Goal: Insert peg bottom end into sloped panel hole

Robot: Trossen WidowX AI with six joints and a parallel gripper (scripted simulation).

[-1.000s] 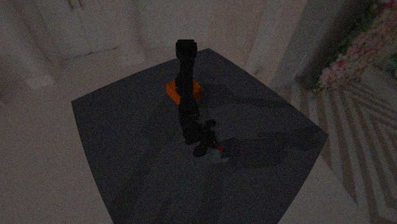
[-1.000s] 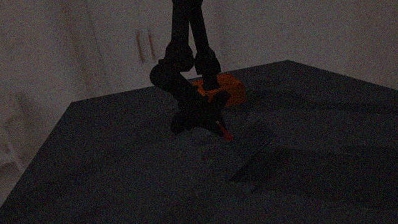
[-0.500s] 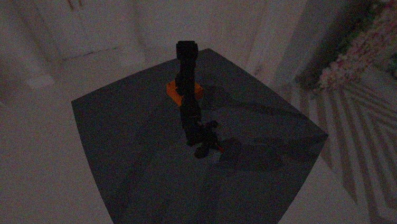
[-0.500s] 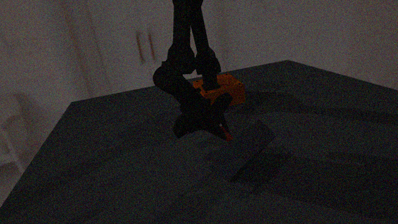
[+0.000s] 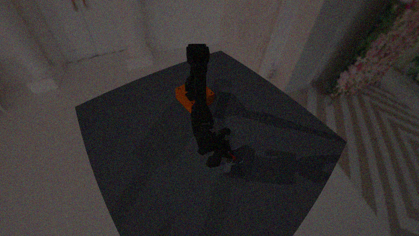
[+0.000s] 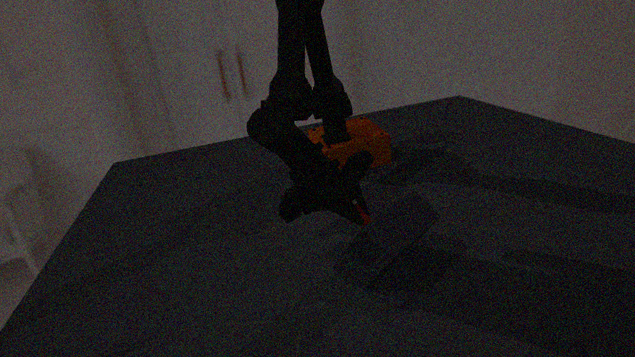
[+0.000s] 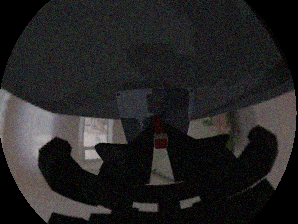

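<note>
Right now the red peg is 1 cm behind my gripper tip, 1 cm to the right of it and 1 cm above it. From my gripper tip the other things lie so: sloped panel 3 cm ahead, 2 cm to the left, 2 cm below.
</note>
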